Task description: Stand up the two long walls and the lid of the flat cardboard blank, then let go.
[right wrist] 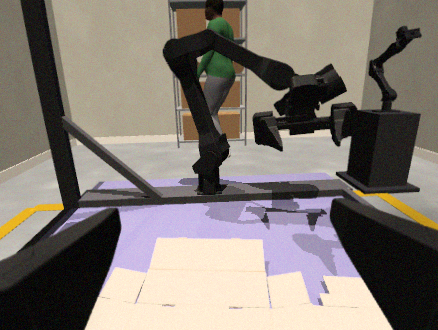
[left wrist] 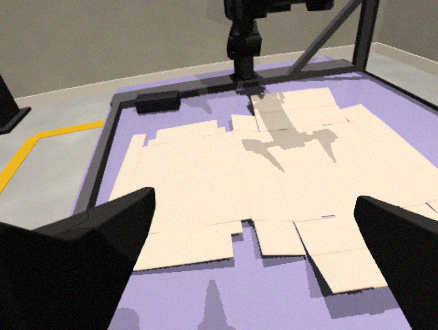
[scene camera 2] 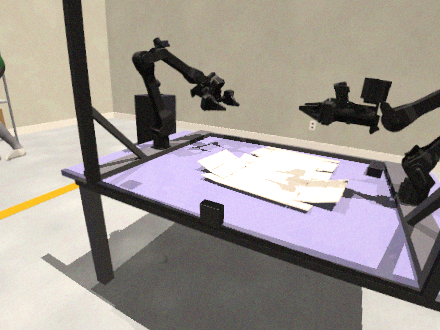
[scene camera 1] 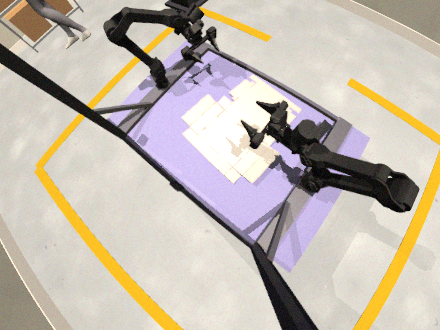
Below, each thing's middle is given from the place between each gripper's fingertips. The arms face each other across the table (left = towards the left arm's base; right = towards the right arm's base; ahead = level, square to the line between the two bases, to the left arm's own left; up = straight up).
The diagonal brace (right wrist: pixel 68 125) is 41 cm behind my left hand, 22 cm to the left of it and 7 cm below it.
The diagonal brace is 24 cm behind my right hand, 53 cm to the left of it and 13 cm below it.
